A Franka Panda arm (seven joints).
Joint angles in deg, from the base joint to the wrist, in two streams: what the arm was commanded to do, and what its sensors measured. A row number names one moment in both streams.
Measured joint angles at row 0: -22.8, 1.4, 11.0, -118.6, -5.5, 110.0, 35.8
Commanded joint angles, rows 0 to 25: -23.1, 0.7, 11.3, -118.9, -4.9, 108.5, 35.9; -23.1, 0.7, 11.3, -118.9, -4.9, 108.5, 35.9; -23.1, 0.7, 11.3, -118.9, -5.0, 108.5, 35.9; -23.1, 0.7, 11.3, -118.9, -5.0, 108.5, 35.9; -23.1, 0.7, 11.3, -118.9, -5.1, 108.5, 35.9; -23.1, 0.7, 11.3, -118.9, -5.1, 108.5, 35.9; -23.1, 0.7, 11.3, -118.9, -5.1, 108.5, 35.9; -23.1, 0.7, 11.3, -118.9, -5.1, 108.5, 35.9; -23.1, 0.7, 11.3, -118.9, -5.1, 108.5, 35.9; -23.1, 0.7, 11.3, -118.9, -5.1, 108.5, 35.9; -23.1, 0.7, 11.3, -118.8, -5.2, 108.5, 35.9; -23.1, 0.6, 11.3, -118.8, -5.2, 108.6, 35.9; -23.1, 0.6, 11.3, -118.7, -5.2, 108.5, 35.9; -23.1, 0.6, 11.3, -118.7, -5.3, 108.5, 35.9; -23.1, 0.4, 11.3, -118.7, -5.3, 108.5, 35.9; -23.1, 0.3, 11.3, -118.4, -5.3, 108.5, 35.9; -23.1, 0.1, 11.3, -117.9, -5.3, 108.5, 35.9; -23.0, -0.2, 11.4, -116.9, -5.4, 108.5, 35.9; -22.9, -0.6, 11.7, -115.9, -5.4, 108.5, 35.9; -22.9, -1.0, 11.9, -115.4, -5.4, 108.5, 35.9; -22.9, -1.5, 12.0, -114.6, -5.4, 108.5, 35.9; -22.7, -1.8, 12.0, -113.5, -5.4, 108.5, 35.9; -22.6, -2.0, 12.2, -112.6, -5.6, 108.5, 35.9; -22.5, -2.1, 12.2, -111.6, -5.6, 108.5, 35.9; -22.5, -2.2, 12.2, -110.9, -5.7, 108.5, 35.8; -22.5, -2.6, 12.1, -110.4, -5.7, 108.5, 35.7
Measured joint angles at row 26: -22.4, -1.8, 11.7, -112.8, -5.5, 110.0, 35.8
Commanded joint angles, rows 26 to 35: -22.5, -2.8, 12.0, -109.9, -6.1, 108.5, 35.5; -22.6, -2.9, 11.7, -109.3, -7.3, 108.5, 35.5; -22.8, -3.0, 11.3, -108.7, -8.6, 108.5, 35.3; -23.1, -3.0, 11.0, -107.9, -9.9, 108.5, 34.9; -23.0, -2.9, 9.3, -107.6, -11.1, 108.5, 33.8; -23.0, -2.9, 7.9, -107.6, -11.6, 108.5, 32.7; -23.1, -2.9, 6.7, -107.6, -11.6, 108.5, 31.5; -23.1, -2.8, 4.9, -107.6, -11.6, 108.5, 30.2; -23.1, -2.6, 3.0, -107.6, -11.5, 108.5, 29.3; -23.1, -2.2, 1.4, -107.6, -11.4, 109.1, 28.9
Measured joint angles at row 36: -22.9, -2.8, 5.3, -108.5, -10.7, 110.0, 31.5
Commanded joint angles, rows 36 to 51: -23.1, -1.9, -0.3, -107.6, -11.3, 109.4, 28.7; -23.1, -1.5, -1.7, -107.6, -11.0, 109.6, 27.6; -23.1, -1.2, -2.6, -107.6, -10.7, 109.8, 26.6; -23.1, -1.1, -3.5, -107.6, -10.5, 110.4, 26.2; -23.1, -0.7, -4.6, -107.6, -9.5, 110.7, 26.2; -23.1, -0.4, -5.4, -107.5, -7.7, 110.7, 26.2; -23.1, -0.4, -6.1, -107.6, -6.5, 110.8, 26.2; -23.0, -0.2, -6.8, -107.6, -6.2, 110.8, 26.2; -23.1, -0.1, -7.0, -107.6, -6.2, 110.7, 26.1; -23.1, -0.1, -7.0, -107.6, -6.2, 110.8, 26.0; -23.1, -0.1, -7.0, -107.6, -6.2, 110.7, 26.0; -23.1, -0.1, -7.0, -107.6, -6.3, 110.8, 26.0; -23.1, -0.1, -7.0, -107.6, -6.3, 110.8, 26.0; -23.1, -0.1, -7.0, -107.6, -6.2, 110.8, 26.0; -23.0, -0.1, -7.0, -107.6, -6.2, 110.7, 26.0; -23.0, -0.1, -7.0, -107.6, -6.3, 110.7, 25.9
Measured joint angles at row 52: -23.1, -0.3, -7.0, -108.4, -6.9, 110.5, 26.8
